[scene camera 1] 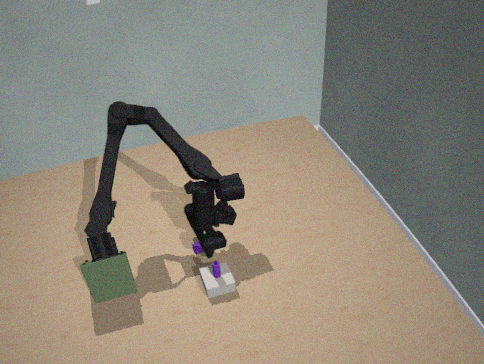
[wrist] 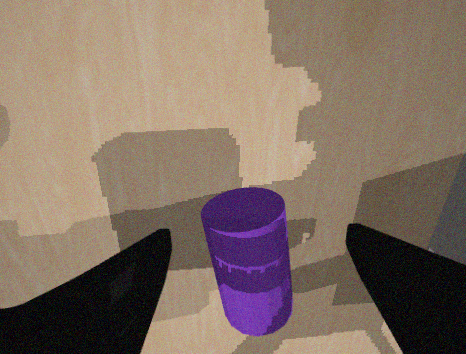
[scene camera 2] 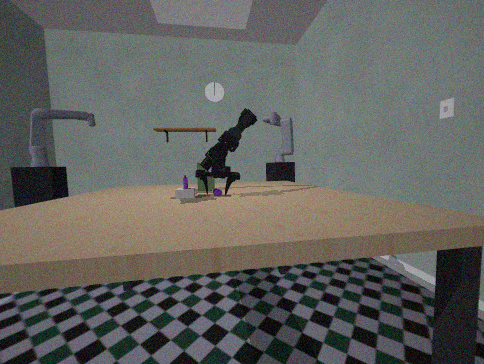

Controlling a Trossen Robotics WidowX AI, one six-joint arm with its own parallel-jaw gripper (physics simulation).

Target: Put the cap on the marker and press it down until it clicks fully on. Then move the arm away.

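Frame: origin at the arm's base, x right, y up, z back, level; metres.
Seen in the pictures: gripper, fingertip midpoint: [wrist: 258,235] [scene camera 2: 216,194]; arm's base, link origin: [scene camera 1: 104,258] [scene camera 2: 203,167].
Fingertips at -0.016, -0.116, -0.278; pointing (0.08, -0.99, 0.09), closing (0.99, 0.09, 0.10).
Note:
Offsets run from my fingertips to a thing's top centre, as dx, dy, dz. "spot": to the spot under its first point. Level surfaces: height alone.
The purple cap {-0.005, +0.024, +0.004} [scene camera 1: 198,248] [scene camera 2: 217,192] [wrist: 252,270] is a short cylinder lying on its side on the table, partly hidden by a finger in scene camera 1. The purple marker {+0.127, +0.088, +0.023} [scene camera 1: 216,270] [scene camera 2: 185,183] stands upright in a pale grey block {+0.127, +0.031, +0.023} [scene camera 1: 221,289] [scene camera 2: 185,194], its upper end uncapped. My gripper [scene camera 2: 217,193] [wrist: 258,235] is open and points down low over the table. Its fingertips are on either side of the cap, with a gap on both sides in the wrist view. The marker does not show in the wrist view.
The block stands close beside the cap, and its dark side {spot: +0.091, -0.001, +0.008} [wrist: 452,215] shows at the right edge of the wrist view. The green panel [scene camera 1: 109,276] is at the arm's base. The wooden table {dy -0.006} [scene camera 1: 320,305] [scene camera 2: 280,215] carries the arm's shadows.

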